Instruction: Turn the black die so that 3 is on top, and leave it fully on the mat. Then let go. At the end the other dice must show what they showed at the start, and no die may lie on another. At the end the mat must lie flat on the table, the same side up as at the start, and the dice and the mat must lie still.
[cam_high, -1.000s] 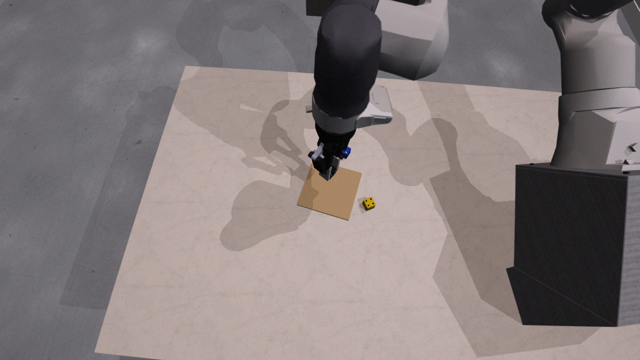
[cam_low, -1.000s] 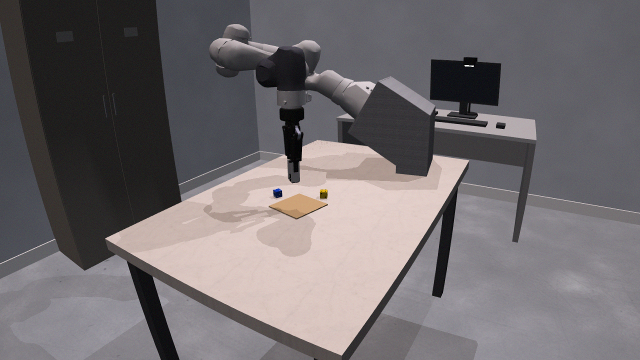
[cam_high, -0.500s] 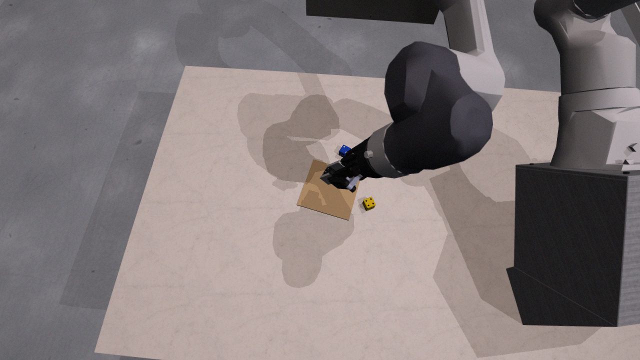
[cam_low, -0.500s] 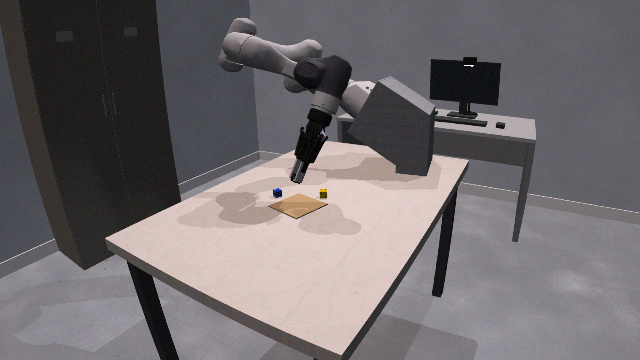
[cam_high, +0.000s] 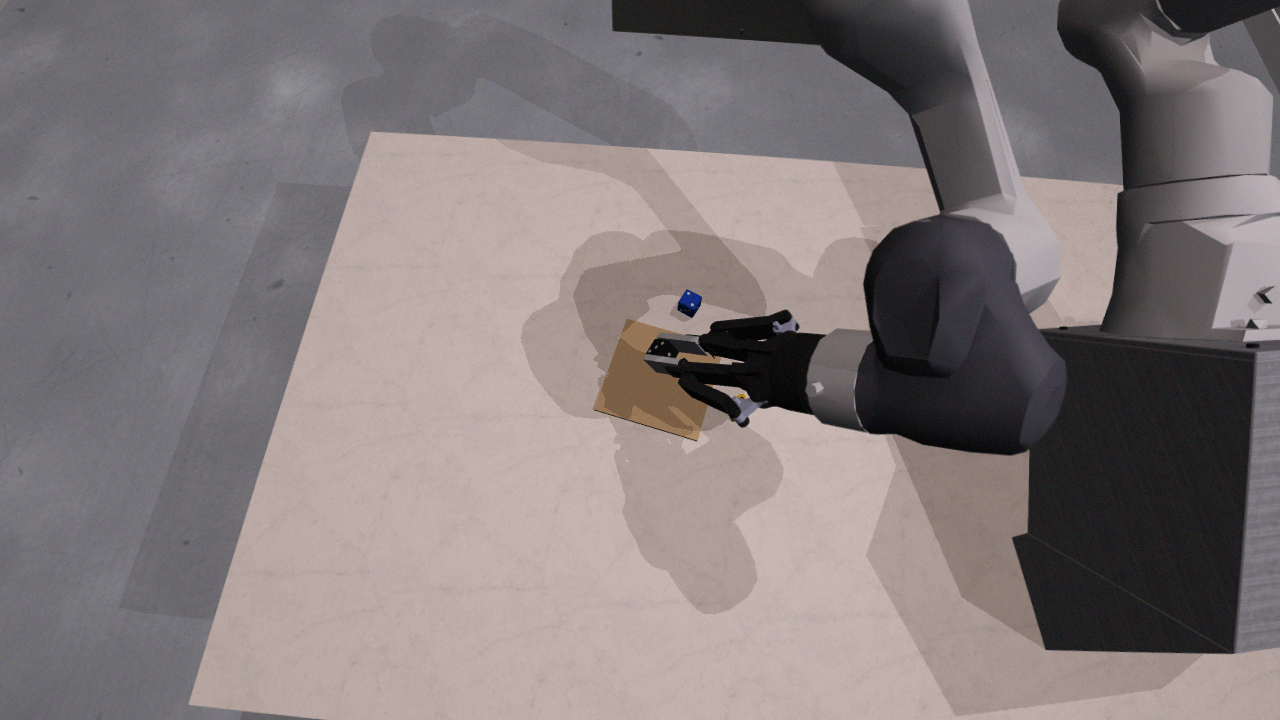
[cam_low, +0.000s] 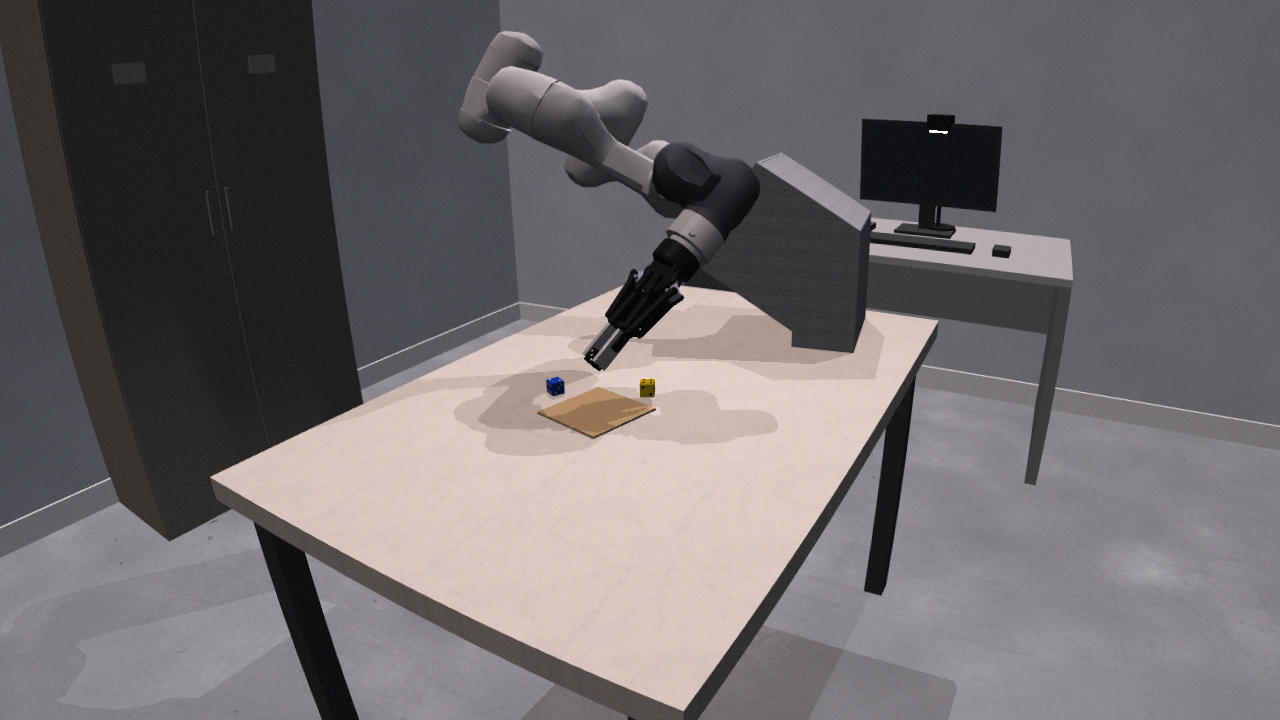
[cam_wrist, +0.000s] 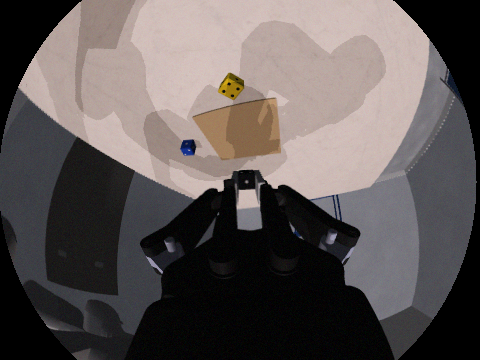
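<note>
Now: the tan mat 1 cm ahead of my hand, 2 cm to the right of it and 11 cm below it. The rest, counted from my hand: black die (2 cm ahead, 1 cm to the right, 2 cm below); then blue die (2 cm behind, 13 cm to the right, 10 cm below); then yellow die (9 cm behind, 2 cm to the left, 10 cm below).
</note>
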